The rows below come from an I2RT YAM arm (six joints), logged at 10 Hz.
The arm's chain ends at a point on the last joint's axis. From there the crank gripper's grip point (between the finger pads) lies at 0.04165 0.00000 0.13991 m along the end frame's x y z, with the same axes.
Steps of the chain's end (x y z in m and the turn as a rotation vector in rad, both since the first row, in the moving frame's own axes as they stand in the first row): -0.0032 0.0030 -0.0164 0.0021 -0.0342 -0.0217; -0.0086 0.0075 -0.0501 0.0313 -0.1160 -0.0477; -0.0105 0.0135 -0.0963 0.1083 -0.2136 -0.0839; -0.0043 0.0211 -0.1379 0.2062 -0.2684 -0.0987; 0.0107 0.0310 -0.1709 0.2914 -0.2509 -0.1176; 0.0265 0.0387 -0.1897 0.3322 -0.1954 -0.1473
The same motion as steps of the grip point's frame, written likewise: -0.0080 0.0019 -0.0151 0.0021 -0.0342 -0.0217; -0.0252 0.0015 -0.0463 0.0313 -0.1160 -0.0477; -0.0418 -0.0042 -0.0917 0.1083 -0.2136 -0.0839; -0.0442 -0.0105 -0.1353 0.2062 -0.2684 -0.0987; -0.0274 -0.0129 -0.1716 0.2914 -0.2509 -0.1176; -0.0047 -0.0118 -0.1930 0.3322 -0.1954 -0.1473
